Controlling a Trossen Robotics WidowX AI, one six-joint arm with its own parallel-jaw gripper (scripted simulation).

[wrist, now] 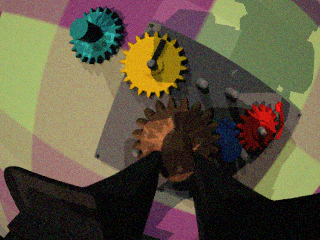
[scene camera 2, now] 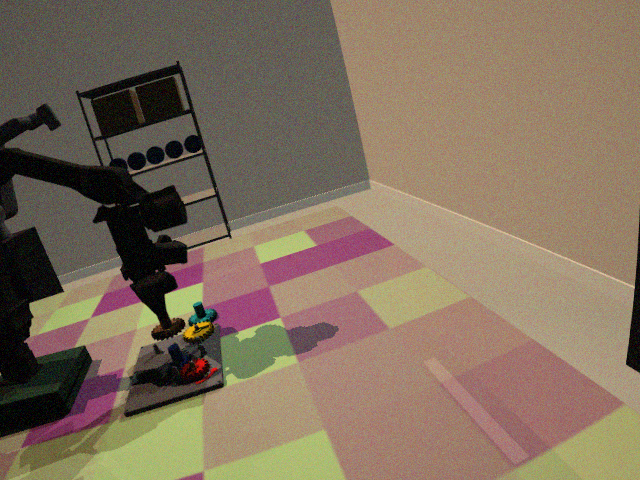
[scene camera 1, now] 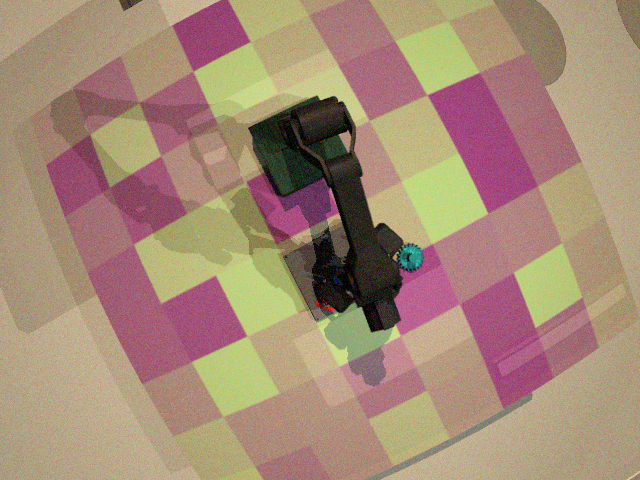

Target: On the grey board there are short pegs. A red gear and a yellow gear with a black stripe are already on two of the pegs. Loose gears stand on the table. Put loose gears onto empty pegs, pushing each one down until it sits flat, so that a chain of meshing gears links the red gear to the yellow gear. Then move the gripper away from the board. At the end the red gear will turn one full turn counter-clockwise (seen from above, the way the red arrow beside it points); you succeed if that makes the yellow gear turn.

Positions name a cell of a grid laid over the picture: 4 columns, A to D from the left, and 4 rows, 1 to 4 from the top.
Labels:
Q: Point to a red gear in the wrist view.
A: At D2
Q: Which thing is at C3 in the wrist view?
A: A brown gear.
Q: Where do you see a yellow gear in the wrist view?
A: C2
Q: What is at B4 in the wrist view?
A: The gripper.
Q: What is the gripper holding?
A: A brown gear.

